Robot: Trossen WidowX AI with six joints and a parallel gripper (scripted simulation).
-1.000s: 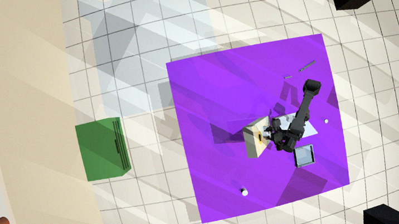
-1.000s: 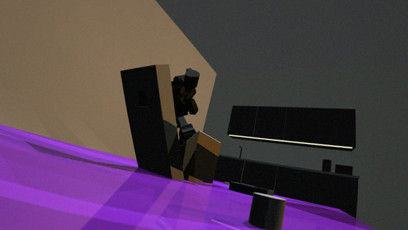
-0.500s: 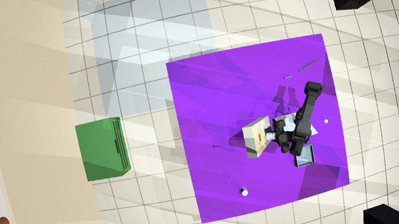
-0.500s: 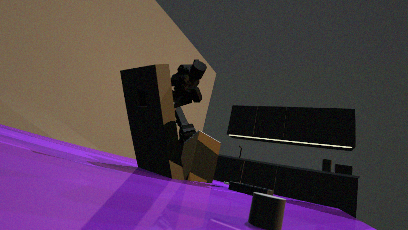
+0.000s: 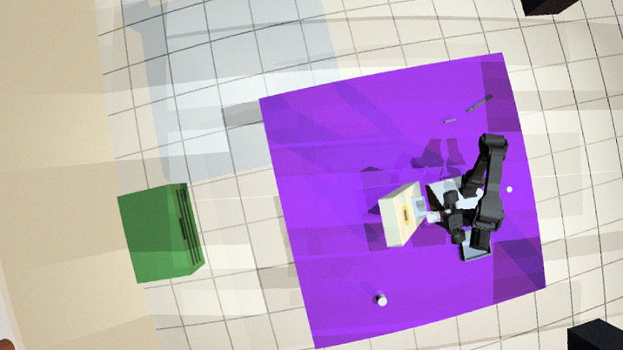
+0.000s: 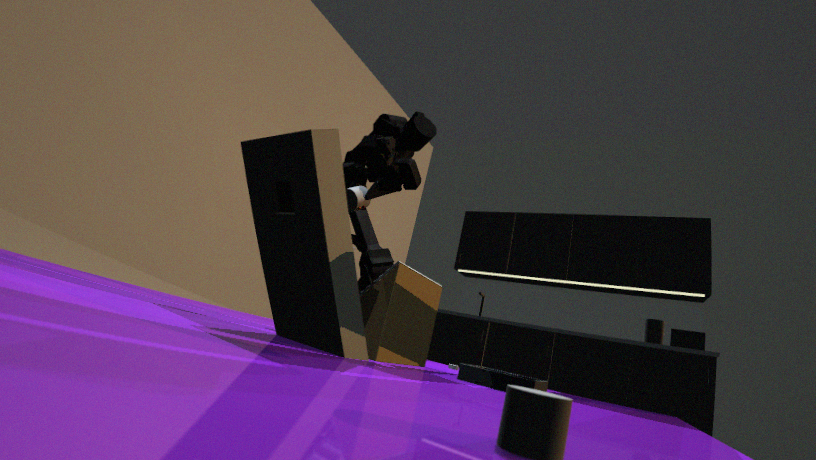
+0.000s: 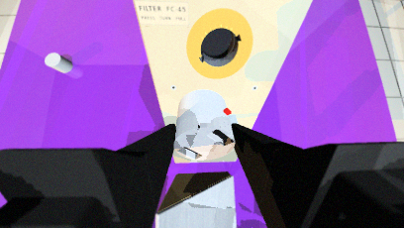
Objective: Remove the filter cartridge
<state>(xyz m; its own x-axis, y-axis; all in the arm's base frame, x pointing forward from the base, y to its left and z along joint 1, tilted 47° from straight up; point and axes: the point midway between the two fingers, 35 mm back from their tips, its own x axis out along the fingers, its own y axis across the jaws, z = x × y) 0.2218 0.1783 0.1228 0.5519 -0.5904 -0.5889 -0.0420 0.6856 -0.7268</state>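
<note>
My gripper tip is now 32 cm past the blue-grey square tray, 28 cm above it and 24 cm to the right of it. From my gripper tip the other things lie so: round white filter cartridge right at my gripper tip; then beige service panel 12 cm below, 7 cm ahead, 2 cm to the right.
</note>
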